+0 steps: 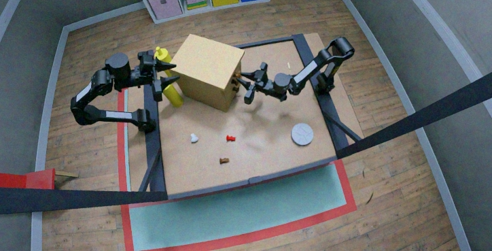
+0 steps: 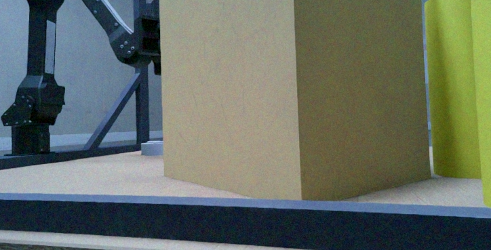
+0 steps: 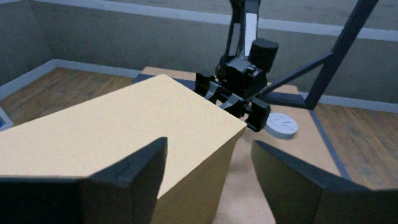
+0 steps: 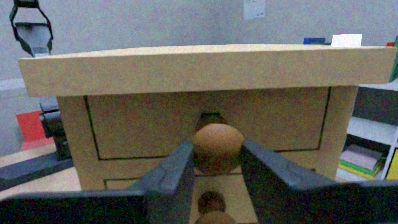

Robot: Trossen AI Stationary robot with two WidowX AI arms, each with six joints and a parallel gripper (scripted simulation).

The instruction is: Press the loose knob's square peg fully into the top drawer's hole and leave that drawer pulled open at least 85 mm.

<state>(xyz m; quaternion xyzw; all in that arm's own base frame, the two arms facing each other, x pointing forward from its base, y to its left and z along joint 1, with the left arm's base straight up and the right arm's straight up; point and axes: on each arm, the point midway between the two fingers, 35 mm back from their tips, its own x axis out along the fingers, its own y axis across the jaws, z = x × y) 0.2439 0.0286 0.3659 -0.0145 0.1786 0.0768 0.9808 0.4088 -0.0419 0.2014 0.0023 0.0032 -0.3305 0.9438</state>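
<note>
Right now my left hand is 16 cm above the drawer, 12 cm to the left of it and 11 cm short of it. Also, from my left hand: white knob: 37 cm below, 14 cm behind, 2 cm to the left; then grey disc: 49 cm to the right, 36 cm below, 23 cm behind; then red knob: 37 cm below, 18 cm behind, 15 cm to the right.
</note>
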